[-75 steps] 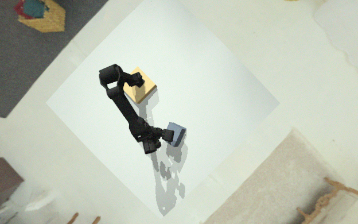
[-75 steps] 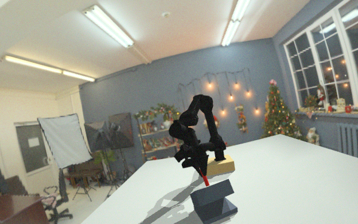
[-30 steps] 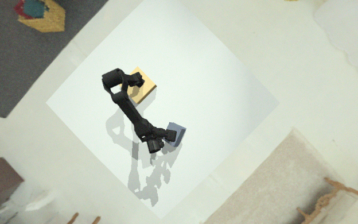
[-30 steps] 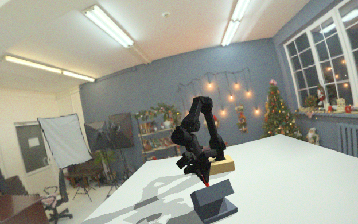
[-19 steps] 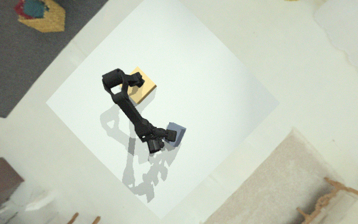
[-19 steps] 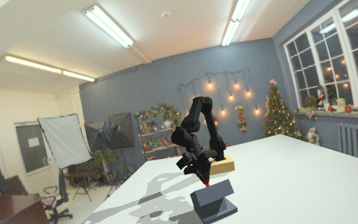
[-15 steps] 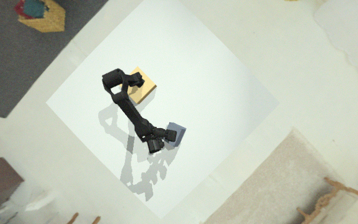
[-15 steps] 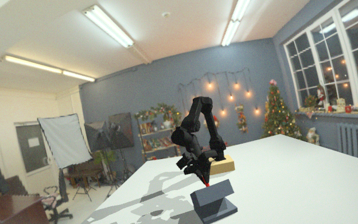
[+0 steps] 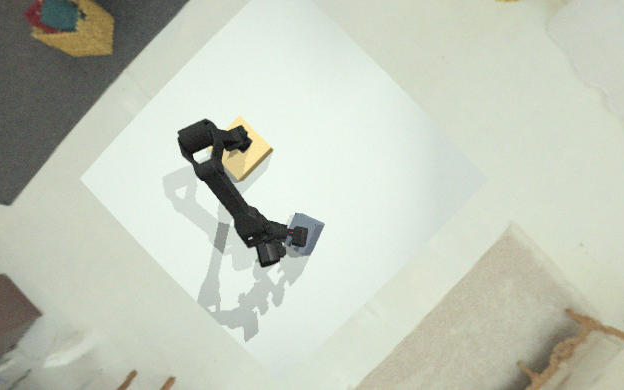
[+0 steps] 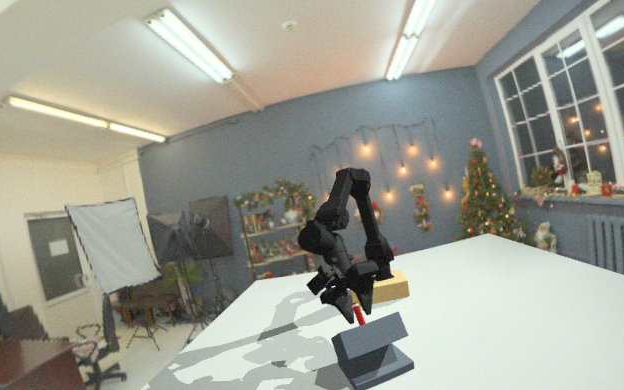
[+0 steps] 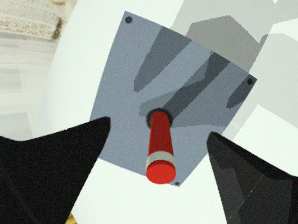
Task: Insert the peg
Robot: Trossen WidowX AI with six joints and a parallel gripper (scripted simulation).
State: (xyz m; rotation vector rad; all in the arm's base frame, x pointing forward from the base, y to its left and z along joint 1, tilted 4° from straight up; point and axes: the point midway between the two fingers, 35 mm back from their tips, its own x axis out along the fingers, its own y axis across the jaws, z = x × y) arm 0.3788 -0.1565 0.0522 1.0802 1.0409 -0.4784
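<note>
Right now the round red peg is 10 mm behind my gripper tip and 10 mm above it. Round my gripper tip: grey-blue sloped panel 20 mm ahead, 10 mm to the left, 40 mm below.
</note>
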